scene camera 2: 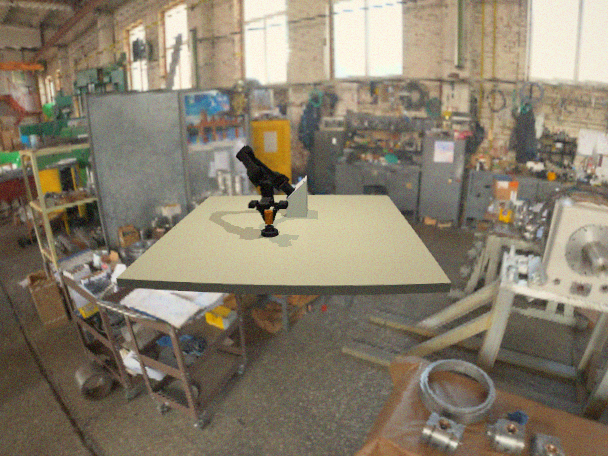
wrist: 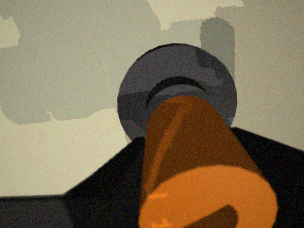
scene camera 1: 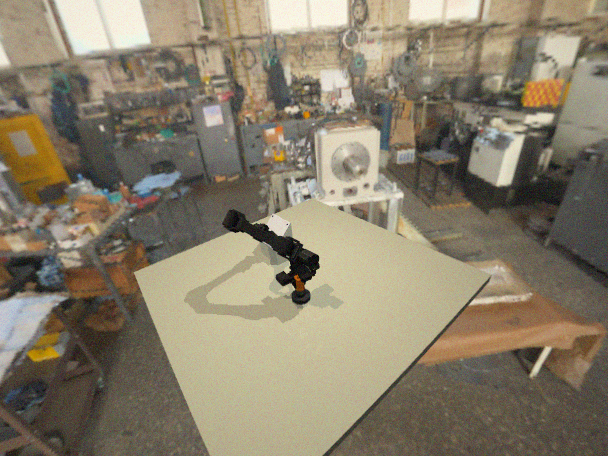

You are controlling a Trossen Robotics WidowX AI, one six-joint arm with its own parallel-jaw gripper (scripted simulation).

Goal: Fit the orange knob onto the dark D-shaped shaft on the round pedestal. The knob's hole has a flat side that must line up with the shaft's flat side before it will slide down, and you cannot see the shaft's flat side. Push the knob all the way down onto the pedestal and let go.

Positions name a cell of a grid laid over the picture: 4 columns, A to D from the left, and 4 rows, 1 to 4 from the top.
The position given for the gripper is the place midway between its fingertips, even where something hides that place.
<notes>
In view: the gripper (wrist: C3), an orange knob (wrist: C3) and a pedestal (wrist: C2).
</notes>
